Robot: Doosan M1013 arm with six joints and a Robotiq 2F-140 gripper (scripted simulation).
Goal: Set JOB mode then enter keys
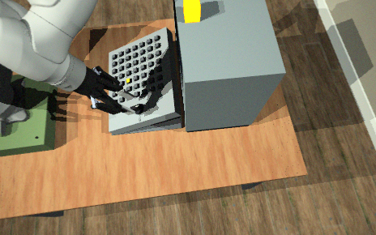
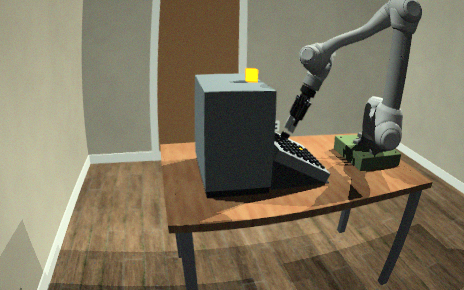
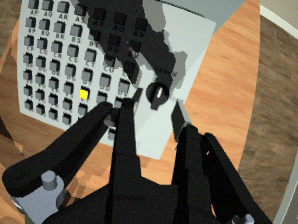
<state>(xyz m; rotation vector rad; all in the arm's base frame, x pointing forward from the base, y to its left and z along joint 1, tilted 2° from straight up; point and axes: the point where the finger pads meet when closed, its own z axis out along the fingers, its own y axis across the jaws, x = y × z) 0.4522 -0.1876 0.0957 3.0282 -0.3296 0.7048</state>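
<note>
The black selector knob lies 5 cm below my hand, 3 cm ahead of it and 1 cm to the right of it. From my hand the other things lie so: grey sloped keypad: 10 cm to the left, 10 cm below, 7 cm ahead.
</note>
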